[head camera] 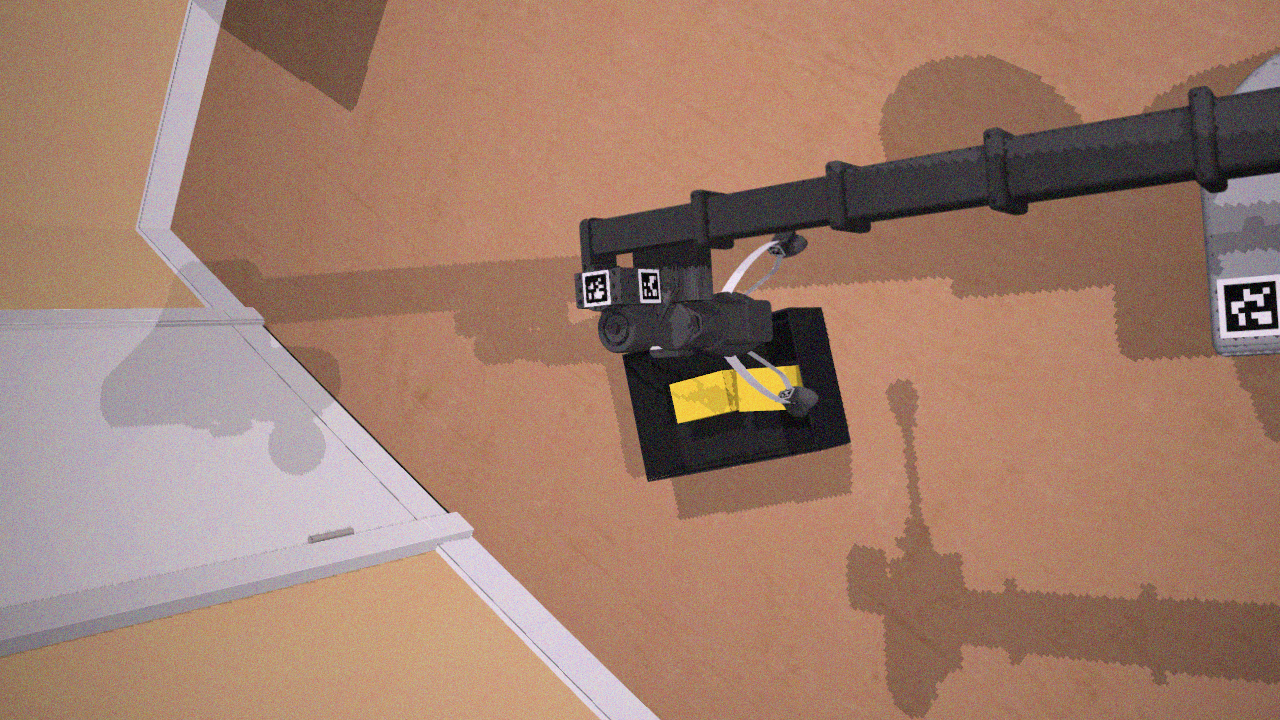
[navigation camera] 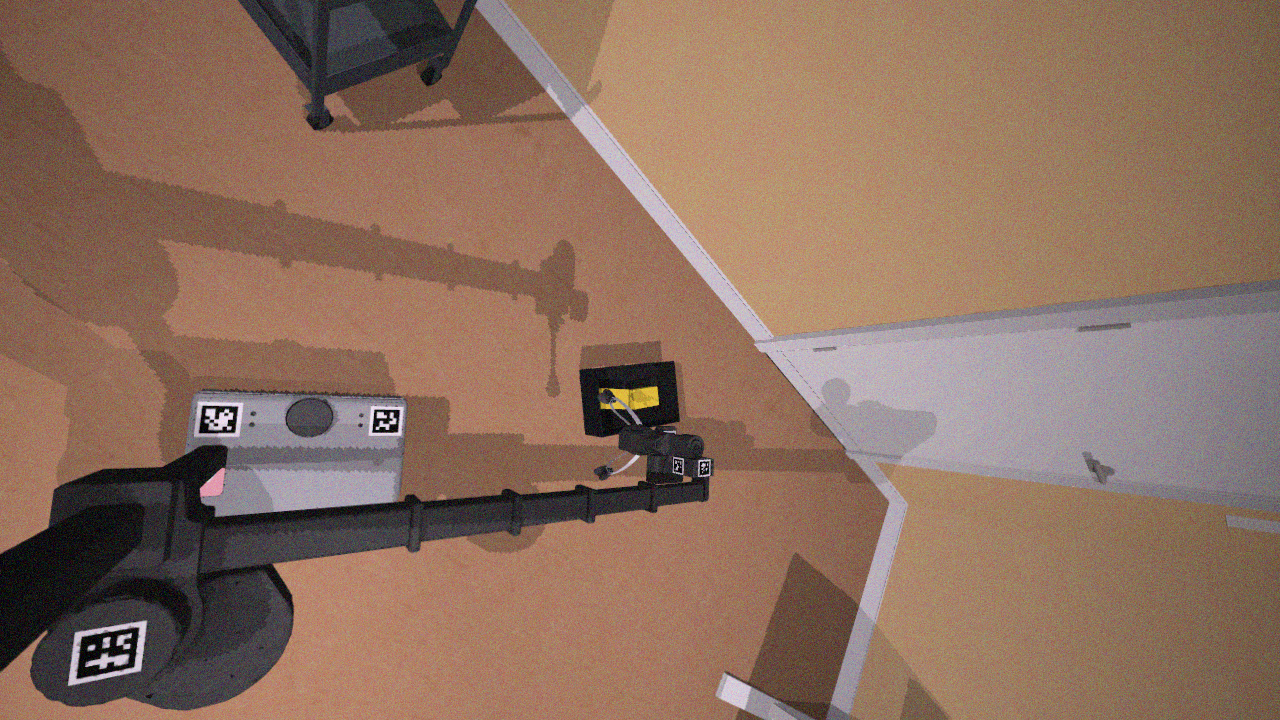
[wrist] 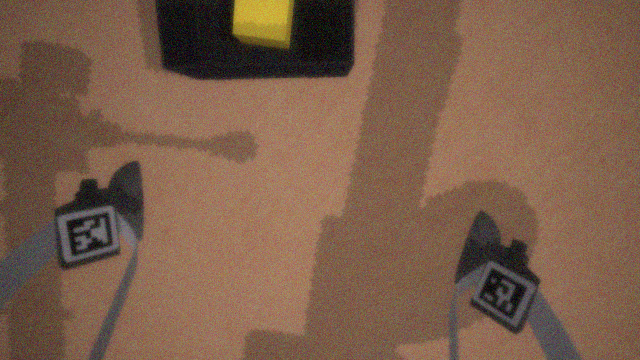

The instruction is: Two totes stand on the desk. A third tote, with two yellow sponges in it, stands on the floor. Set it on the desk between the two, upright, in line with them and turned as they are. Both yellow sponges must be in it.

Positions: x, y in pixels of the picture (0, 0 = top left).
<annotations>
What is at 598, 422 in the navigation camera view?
A black tote.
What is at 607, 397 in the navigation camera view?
My gripper.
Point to a black tote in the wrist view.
At 203, 47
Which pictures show my gripper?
The head camera view, the navigation camera view and the wrist view: all of them.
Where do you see my gripper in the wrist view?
307, 213
</annotations>
